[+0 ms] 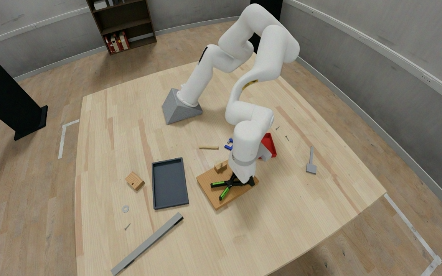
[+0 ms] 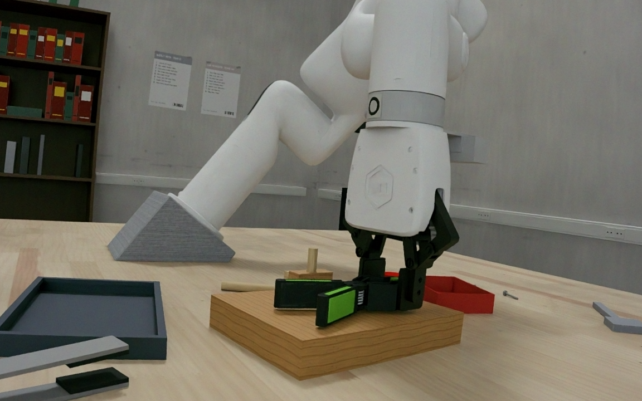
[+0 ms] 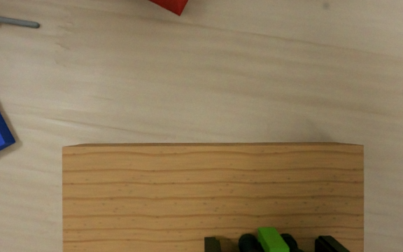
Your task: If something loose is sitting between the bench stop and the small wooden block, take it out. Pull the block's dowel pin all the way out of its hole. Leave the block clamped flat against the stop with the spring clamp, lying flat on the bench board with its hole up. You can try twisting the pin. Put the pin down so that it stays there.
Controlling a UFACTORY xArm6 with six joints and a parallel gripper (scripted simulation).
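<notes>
Now: hand 4 cm to the left of the bench board, 3 cm past it and 3 cm above it. The rest, counted from my hand: dowel pin (8 cm behind, 4 cm to the right); then blue l-shaped piece (17 cm behind, 7 cm to the left, 5 cm below); then small wooden block (8 cm behind, 4 cm to the right, 1 cm below).
</notes>
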